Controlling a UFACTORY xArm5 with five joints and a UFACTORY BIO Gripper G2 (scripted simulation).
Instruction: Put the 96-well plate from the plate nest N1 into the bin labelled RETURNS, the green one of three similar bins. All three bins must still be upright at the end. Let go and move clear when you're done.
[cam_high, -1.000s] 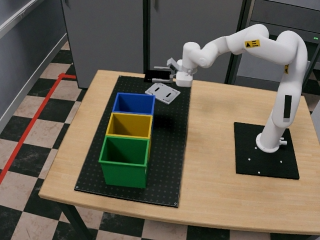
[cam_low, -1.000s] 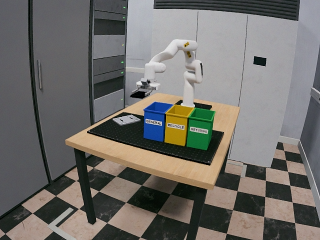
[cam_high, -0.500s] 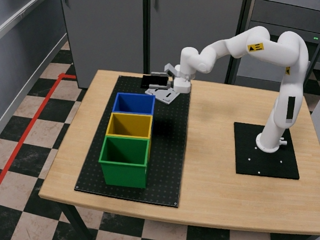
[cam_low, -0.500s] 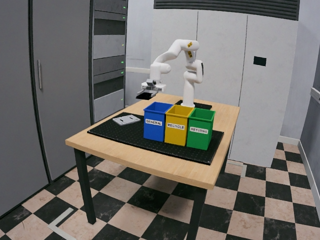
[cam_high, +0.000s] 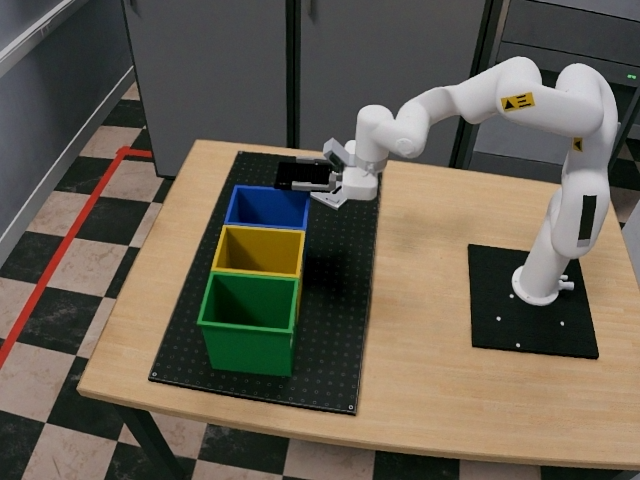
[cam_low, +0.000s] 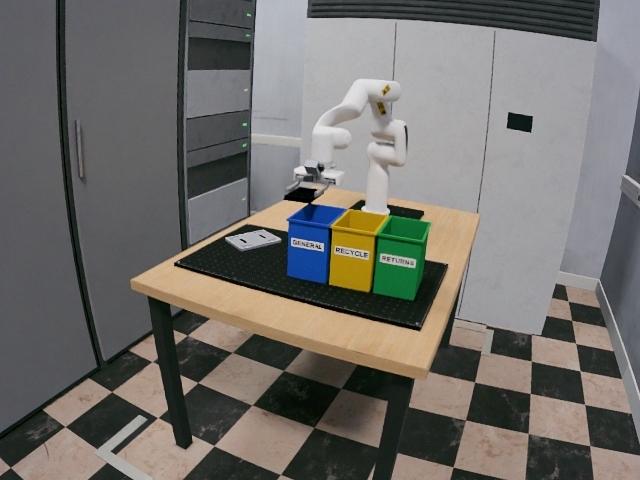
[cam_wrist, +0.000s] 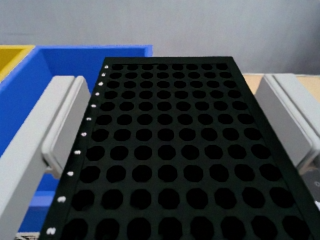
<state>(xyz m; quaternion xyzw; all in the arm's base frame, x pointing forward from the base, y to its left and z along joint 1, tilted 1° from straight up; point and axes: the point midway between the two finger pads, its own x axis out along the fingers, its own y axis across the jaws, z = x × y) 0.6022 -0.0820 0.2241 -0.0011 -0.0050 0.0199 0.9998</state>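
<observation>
My gripper is now 60 mm short of the green returns bin, 340 mm to the right of it and 130 mm above it. The rest, counted from my hand: black 96-well plate 10 mm below; then blue general bin 70 mm ahead, 80 mm to the left, 130 mm below; then yellow recycle bin 60 mm ahead, 210 mm to the left, 130 mm below.
</observation>
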